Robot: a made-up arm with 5 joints. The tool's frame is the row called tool. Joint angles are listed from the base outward.
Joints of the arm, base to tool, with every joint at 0 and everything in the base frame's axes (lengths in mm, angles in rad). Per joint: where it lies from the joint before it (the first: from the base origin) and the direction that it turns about. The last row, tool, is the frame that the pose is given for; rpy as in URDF.
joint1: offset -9.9 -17.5 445.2 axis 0 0 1
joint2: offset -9.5 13.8 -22.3 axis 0 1 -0.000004
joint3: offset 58.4 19.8 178.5 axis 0 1 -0.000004
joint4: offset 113.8 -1.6 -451.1 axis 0 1 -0.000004
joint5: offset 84.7 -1.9 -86.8 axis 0 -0.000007 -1
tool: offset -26.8 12.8 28.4 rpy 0 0 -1.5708
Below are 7 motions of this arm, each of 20 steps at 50 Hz.
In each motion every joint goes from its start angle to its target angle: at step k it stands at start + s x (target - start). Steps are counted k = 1, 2, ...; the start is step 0. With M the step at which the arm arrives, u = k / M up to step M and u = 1 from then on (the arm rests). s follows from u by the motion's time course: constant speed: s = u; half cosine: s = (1 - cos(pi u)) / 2; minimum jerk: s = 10 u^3 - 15 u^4 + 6 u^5.
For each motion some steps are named. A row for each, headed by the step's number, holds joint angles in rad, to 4 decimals.
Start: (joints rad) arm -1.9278 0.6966 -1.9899 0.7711 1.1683
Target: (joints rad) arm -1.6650 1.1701 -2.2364 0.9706 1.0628
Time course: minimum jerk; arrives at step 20
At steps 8, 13, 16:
8: -1.8444 0.8469 -2.0681 0.8344 1.1348
13: -1.7268 1.0587 -2.1784 0.9237 1.0876
16: -1.6802 1.1427 -2.2221 0.9590 1.0689

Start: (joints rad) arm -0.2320 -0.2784 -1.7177 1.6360 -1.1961
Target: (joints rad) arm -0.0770 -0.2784 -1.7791 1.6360 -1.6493
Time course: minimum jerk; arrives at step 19
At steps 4, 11, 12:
4: -0.2217 -0.2784 -1.7218 1.6360 -1.2262
11: -0.1319 -0.2784 -1.7573 1.6360 -1.4887
12: -0.1180 -0.2784 -1.7629 1.6360 -1.5295

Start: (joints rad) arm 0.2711 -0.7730 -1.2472 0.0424 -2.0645
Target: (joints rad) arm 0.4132 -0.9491 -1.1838 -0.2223 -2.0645
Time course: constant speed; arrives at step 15
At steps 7, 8, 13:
7: 0.3374 -0.8552 -1.2176 -0.0811 -2.0645
8: 0.3469 -0.8669 -1.2134 -0.0988 -2.0645
13: 0.3943 -0.9256 -1.1923 -0.1870 -2.0645

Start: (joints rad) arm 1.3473 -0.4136 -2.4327 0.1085 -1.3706
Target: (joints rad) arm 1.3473 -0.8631 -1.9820 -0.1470 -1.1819
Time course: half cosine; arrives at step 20
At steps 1, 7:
1: 1.3473 -0.4164 -2.4299 0.1069 -1.3694
7: 1.3473 -0.5363 -2.3097 0.0387 -1.3191

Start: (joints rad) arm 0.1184 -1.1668 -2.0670 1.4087 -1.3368
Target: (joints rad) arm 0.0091 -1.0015 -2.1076 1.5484 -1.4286
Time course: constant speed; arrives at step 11
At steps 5, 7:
5: 0.0687 -1.0917 -2.0855 1.4722 -1.3785
7: 0.0488 -1.0616 -2.0928 1.4976 -1.3952

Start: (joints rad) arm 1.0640 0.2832 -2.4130 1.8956 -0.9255
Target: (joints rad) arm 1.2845 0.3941 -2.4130 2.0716 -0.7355
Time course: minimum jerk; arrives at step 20
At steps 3, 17, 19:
3: 1.0699 0.2862 -2.4130 1.9003 -0.9204
17: 1.2786 0.3911 -2.4130 2.0669 -0.7406
19: 1.2842 0.3940 -2.4130 2.0714 -0.7357

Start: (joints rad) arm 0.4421 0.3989 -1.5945 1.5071 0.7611
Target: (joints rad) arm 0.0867 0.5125 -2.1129 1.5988 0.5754
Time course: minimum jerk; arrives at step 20
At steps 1, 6, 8, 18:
1: 0.4417 0.3990 -1.5951 1.5072 0.7609
6: 0.3841 0.4174 -1.6790 1.5221 0.7308
8: 0.3293 0.4350 -1.7591 1.5362 0.7022
18: 0.0897 0.5115 -2.1085 1.5980 0.5770

